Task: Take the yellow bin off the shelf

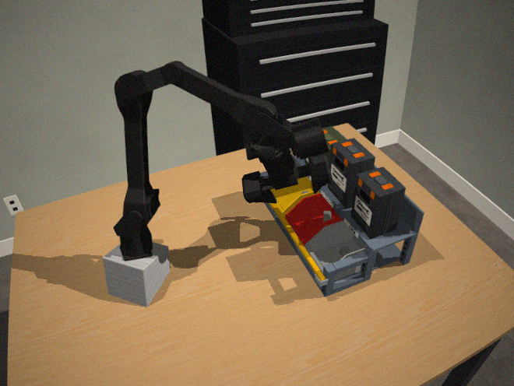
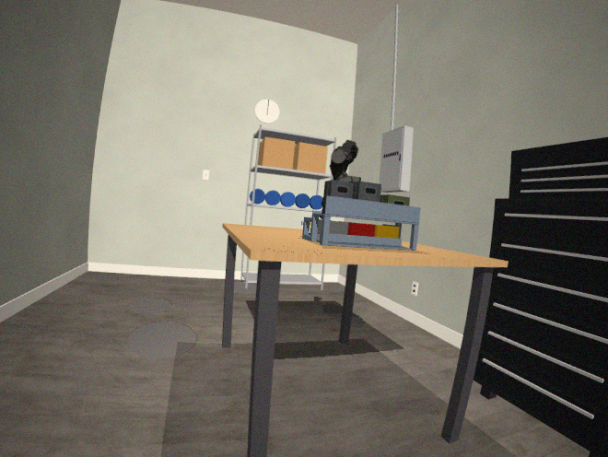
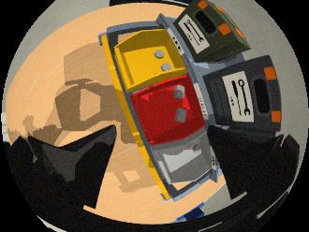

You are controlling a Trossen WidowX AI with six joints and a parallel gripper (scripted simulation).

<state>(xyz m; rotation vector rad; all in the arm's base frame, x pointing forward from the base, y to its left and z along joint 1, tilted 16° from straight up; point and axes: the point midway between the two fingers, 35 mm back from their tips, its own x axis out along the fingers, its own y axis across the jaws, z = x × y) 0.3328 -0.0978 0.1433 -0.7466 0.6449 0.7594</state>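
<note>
Now: the long yellow strip 11 cm below my hand, 1 cm to the left of it and 1 cm behind it. From my hand the other things lie so: red bin 13 cm below, 8 cm ahead, 1 cm to the left; grey bin 13 cm below, 11 cm to the right, 7 cm ahead; yellow open bin 13 cm below, 12 cm to the left, 9 cm ahead.
</note>
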